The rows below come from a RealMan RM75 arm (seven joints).
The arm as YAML. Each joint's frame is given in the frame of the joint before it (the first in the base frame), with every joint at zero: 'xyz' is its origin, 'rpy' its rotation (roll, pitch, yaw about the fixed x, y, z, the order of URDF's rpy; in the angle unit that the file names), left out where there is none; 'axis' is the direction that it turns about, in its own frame. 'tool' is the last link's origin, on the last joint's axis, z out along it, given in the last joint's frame.
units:
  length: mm
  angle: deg
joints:
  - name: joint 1
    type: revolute
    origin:
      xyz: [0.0, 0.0, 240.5]
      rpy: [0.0, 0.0, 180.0]
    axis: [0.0, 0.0, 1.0]
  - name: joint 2
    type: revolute
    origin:
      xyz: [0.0, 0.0, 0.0]
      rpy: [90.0, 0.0, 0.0]
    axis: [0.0, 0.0, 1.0]
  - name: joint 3
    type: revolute
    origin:
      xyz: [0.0, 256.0, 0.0]
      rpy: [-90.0, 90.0, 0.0]
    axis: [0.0, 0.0, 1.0]
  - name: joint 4
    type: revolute
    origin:
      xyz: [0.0, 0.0, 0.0]
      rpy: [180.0, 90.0, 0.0]
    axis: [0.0, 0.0, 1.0]
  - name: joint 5
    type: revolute
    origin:
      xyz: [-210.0, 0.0, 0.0]
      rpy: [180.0, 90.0, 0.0]
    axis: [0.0, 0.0, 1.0]
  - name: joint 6
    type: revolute
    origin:
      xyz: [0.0, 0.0, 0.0]
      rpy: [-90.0, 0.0, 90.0]
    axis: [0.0, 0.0, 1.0]
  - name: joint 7
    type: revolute
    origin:
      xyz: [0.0, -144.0, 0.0]
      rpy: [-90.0, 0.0, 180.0]
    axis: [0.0, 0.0, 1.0]
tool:
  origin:
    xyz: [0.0, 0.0, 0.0]
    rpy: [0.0, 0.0, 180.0]
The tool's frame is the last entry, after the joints.
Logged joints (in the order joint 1, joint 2, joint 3, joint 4, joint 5, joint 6, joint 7), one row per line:
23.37, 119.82, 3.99, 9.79, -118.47, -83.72, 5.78
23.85, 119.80, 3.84, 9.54, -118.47, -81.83, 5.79
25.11, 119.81, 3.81, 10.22, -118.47, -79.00, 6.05
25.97, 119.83, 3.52, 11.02, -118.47, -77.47, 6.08
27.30, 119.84, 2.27, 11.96, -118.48, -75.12, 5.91
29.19, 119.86, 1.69, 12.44, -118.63, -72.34, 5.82
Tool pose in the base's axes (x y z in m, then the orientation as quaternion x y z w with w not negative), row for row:
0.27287, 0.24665, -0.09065, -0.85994, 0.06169, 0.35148, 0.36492
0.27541, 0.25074, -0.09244, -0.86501, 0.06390, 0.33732, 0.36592
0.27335, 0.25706, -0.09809, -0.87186, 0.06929, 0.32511, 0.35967
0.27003, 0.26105, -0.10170, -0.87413, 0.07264, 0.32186, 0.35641
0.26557, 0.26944, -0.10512, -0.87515, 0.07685, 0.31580, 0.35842
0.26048, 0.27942, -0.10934, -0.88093, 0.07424, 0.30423, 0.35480
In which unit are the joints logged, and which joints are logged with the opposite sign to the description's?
The joints are logged in degrees. Opposite sign: joint 3.
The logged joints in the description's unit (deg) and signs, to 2 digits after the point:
23.37, 119.82, -3.99, 9.79, -118.47, -83.72, 5.78
23.85, 119.80, -3.84, 9.54, -118.47, -81.83, 5.79
25.11, 119.81, -3.81, 10.22, -118.47, -79.00, 6.05
25.97, 119.83, -3.52, 11.02, -118.47, -77.47, 6.08
27.30, 119.84, -2.27, 11.96, -118.48, -75.12, 5.91
29.19, 119.86, -1.69, 12.44, -118.63, -72.34, 5.82

